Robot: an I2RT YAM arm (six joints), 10 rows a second.
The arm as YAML. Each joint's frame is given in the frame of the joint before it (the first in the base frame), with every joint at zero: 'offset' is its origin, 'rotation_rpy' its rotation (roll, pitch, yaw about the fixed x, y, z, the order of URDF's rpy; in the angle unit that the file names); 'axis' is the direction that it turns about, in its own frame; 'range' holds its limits. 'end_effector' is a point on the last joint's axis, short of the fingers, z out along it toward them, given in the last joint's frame.
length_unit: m
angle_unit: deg
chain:
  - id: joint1
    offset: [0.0, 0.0, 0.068]
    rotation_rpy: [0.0, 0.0, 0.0]
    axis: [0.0, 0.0, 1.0]
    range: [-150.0, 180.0]
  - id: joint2
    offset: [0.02, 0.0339, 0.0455]
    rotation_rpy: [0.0, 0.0, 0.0]
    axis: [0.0, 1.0, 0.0]
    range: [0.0, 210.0]
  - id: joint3
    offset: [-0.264, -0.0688, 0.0]
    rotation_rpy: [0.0, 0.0, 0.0]
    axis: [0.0, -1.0, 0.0]
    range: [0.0, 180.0]
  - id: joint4
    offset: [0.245, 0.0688, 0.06]
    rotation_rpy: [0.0, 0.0, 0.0]
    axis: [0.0, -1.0, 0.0]
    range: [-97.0, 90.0]
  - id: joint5
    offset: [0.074, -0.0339, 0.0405]
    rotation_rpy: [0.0, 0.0, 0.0]
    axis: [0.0, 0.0, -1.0]
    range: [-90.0, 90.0]
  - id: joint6
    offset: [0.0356, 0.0, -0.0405]
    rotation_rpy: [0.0, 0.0, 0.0]
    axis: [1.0, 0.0, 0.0]
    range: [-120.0, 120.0]
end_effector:
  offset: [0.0, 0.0, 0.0]
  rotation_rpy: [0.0, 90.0, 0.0]
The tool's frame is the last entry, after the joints.
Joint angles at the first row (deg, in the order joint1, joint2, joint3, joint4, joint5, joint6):
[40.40 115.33 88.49 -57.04 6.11 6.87]
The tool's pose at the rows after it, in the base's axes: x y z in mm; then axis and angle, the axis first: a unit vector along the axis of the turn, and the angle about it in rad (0 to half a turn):
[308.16 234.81 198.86 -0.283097 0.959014 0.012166 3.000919]
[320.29 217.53 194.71 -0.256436 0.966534 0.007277 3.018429]
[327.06 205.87 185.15 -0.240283 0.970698 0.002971 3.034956]
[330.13 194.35 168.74 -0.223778 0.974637 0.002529 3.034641]
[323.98 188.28 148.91 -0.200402 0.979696 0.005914 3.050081]
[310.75 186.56 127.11 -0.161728 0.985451 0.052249 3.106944]
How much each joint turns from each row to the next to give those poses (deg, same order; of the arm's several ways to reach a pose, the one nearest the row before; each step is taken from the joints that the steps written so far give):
[-2.95 -1.99 0.00 -0.08 -4.53 -2.42]
[-3.12 0.57 -0.09 -0.44 -0.02 0.06]
[-1.99 0.72 -1.14 0.83 0.05 -0.06]
[-1.71 0.24 -3.51 3.78 -0.03 0.24]
[-0.37 0.02 -4.73 4.00 -0.54 2.40]
[0.24 0.00 -5.44 4.29 -5.90 4.94]

